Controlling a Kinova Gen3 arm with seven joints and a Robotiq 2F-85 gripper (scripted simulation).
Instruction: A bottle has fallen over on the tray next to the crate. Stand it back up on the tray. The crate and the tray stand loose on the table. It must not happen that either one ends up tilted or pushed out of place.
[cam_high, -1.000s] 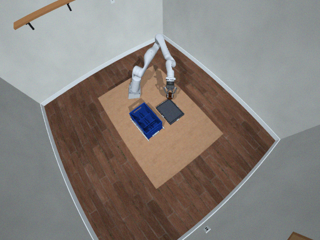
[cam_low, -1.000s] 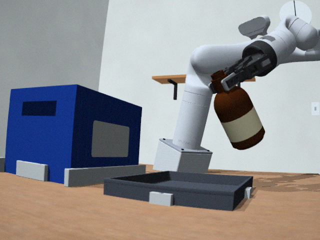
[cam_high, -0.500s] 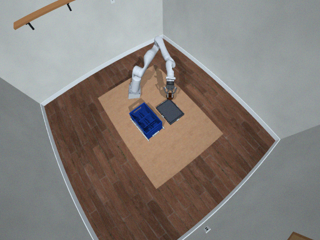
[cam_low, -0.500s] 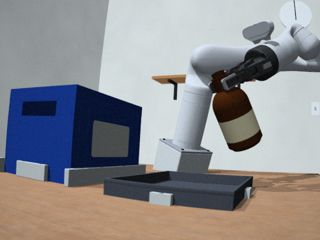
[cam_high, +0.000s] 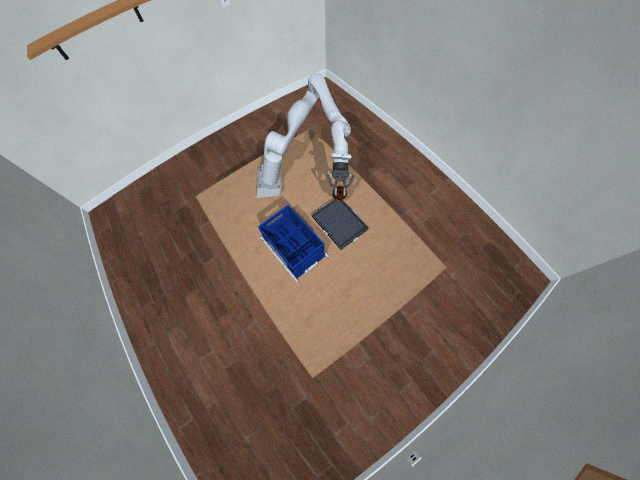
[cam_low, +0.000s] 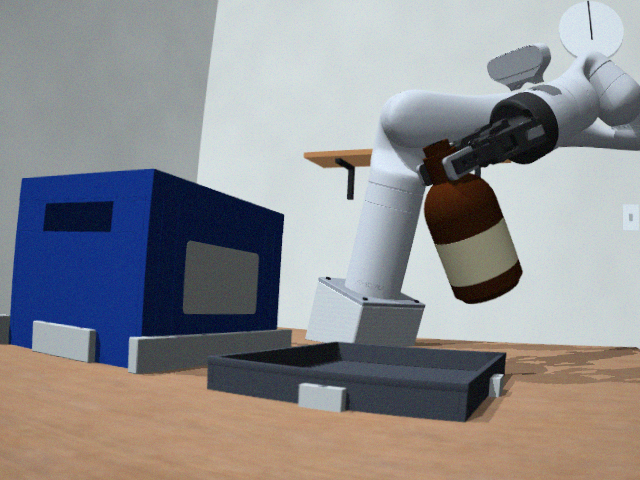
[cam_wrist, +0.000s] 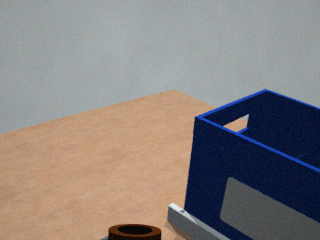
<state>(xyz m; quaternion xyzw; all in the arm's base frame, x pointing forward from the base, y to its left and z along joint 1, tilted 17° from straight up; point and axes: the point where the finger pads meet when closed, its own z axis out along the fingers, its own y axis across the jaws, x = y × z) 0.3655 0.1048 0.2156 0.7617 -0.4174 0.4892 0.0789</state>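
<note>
The brown bottle lies 40 mm below my hand, 20 mm to the left of it and 20 mm behind it. Round my hand: blue crate 320 mm to the right, 120 mm below, 10 mm behind; then tray 190 mm below, 50 mm ahead, 40 mm to the right.
</note>
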